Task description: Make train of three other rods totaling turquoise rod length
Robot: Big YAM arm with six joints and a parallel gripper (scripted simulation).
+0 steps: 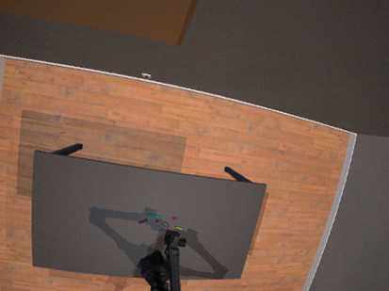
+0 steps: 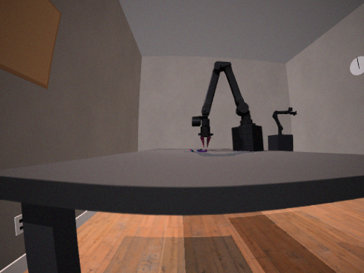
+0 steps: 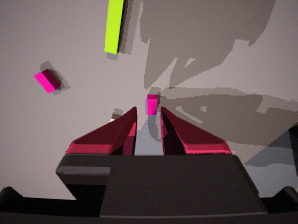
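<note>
My hand is 50 mm short of the grey rod, 30 mm to the right of it and 30 mm above it. The rest, counted from my hand: turquoise rod 110 mm ahead, 120 mm to the left, 30 mm below; blue rod 60 mm ahead, 100 mm to the left, 30 mm below; lime rod 20 mm ahead, 80 mm to the right, 30 mm below.
</note>
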